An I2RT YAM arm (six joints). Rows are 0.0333 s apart.
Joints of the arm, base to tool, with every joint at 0 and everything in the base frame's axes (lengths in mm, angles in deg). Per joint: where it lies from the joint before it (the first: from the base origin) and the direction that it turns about. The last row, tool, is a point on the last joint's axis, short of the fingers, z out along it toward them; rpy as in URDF.
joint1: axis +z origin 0 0 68
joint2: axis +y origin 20 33.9 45.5
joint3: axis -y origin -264 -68.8 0
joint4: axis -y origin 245 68.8 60
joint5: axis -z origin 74 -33.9 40.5
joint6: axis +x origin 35.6 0 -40.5
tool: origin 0 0 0 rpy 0 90 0
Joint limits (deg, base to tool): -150..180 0..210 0..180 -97..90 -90..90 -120..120
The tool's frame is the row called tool.
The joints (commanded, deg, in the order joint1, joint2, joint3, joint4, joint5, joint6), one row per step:
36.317 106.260 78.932 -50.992 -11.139 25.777
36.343 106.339 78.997 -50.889 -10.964 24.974
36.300 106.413 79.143 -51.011 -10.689 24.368
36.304 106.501 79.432 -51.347 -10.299 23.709
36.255 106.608 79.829 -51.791 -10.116 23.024
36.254 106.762 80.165 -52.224 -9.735 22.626
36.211 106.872 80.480 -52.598 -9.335 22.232
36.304 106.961 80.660 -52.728 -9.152 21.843
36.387 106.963 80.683 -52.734 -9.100 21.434
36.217 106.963 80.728 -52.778 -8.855 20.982
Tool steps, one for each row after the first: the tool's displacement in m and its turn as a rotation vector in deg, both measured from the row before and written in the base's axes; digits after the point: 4 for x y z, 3 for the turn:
0.0004 0.0003 -0.0001 -0.123 -0.392 0.762
0.0005 -0.0002 0.0002 -0.277 -0.283 0.484
0.0004 0.0000 0.0007 -0.422 -0.292 0.560
0.0006 -0.0001 0.0010 -0.272 -0.159 0.575
0.0005 0.0000 0.0004 -0.471 -0.119 0.309
0.0006 -0.0002 0.0006 -0.438 -0.193 0.261
0.0000 0.0006 0.0002 -0.190 -0.168 0.435
-0.0003 0.0004 0.0001 -0.056 -0.140 0.470
0.0008 -0.0010 0.0002 -0.220 -0.250 0.222

